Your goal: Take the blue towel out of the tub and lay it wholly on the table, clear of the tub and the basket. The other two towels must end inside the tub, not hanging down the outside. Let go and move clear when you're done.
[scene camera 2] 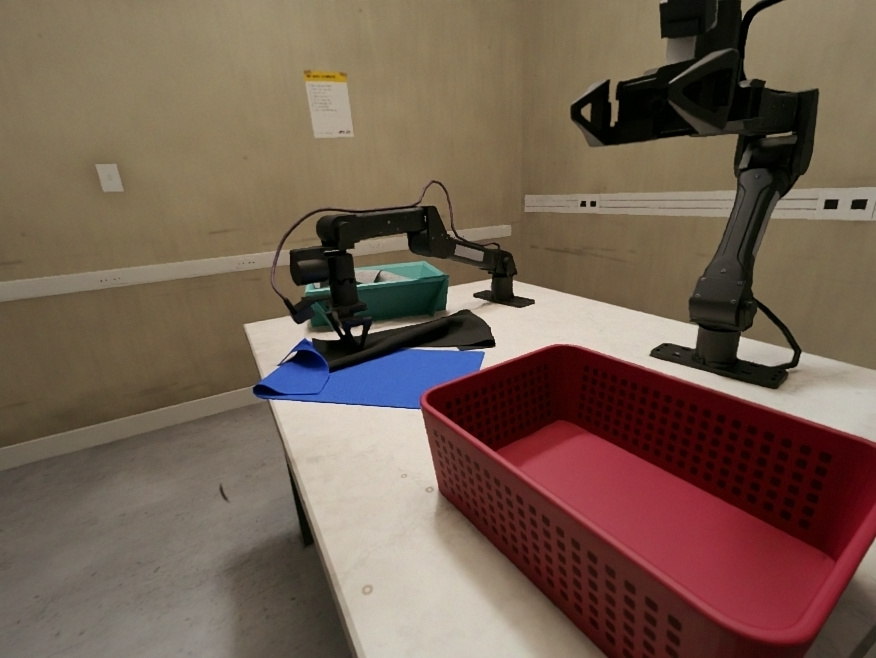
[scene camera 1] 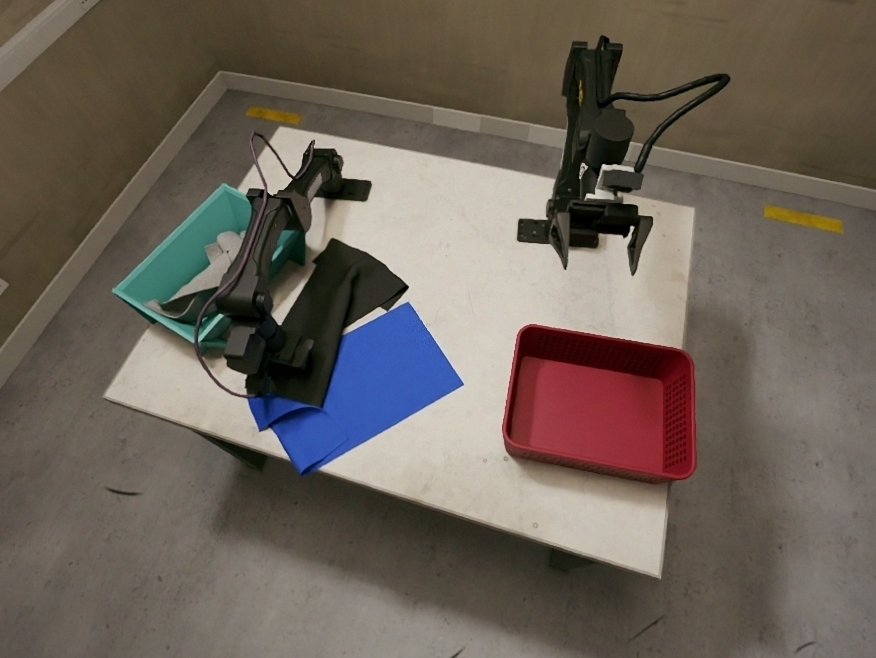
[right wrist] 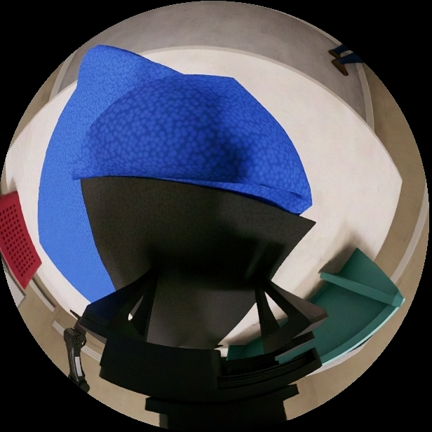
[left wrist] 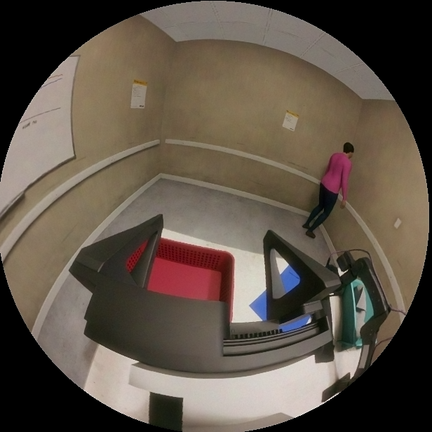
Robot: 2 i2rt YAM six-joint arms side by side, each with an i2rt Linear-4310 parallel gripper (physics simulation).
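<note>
The blue towel (scene camera 1: pixel 396 375) (scene camera 2: pixel 396 378) (right wrist: pixel 165 125) lies on the table beyond the tub, partly folded at its left end, with one corner reaching slightly past the front edge. The black towel (scene camera 1: pixel 325 318) (scene camera 2: pixel 439 332) (right wrist: pixel 130 220) lies outside the tub, its lower end over the blue one. The grey towel (scene camera 1: pixel 205 276) (scene camera 2: pixel 375 276) is inside the teal tub (scene camera 1: pixel 177 262) (scene camera 2: pixel 403 301) (right wrist: pixel 325 330). My right gripper (scene camera 1: pixel 286 364) (scene camera 2: pixel 356 341) (right wrist: pixel 207 276) is open, pointing down low over the black towel. My left gripper (scene camera 1: pixel 599 270) (left wrist: pixel 215 227) is open, raised and empty.
The red basket (scene camera 1: pixel 601 460) (left wrist: pixel 195 252) (right wrist: pixel 15 240) stands at the right of the table in scene camera 1, apart from the towels. My right arm reaches across beside and partly over the tub. A person (left wrist: pixel 336 175) stands near the wall in the left wrist view.
</note>
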